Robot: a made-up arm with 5 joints. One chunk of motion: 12 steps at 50 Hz.
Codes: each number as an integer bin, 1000 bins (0 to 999) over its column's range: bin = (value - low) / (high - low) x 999, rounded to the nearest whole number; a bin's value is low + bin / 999 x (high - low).
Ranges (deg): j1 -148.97..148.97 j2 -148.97..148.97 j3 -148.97..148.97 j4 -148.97..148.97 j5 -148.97..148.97
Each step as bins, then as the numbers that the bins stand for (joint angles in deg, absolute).
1 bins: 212 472 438 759 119
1 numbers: -85.74 -8.20 -18.34 77.39 -113.48
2 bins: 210 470 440 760 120
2 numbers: -86.34 -8.80 -17.75 77.69 -113.18
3 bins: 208 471 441 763 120
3 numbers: -86.94 -8.50 -17.45 78.59 -113.18
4 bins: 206 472 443 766 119
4 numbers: -87.53 -8.20 -16.85 79.48 -113.48
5 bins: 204 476 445 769 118
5 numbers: -88.13 -7.01 -16.25 80.38 -113.78
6 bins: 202 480 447 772 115
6 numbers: -88.73 -5.82 -15.66 81.27 -114.67
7 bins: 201 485 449 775 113
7 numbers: -89.02 -4.32 -15.06 82.16 -115.27
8 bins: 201 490 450 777 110
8 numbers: -89.02 -2.83 -14.76 82.76 -116.16
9 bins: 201 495 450 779 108
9 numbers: -89.02 -1.34 -14.76 83.36 -116.76
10 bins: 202 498 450 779 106
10 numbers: -88.73 -0.45 -14.76 83.36 -117.36
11 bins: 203 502 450 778 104
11 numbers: -88.43 0.75 -14.76 83.06 -117.95
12 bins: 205 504 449 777 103
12 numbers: -87.83 1.34 -15.06 82.76 -118.25
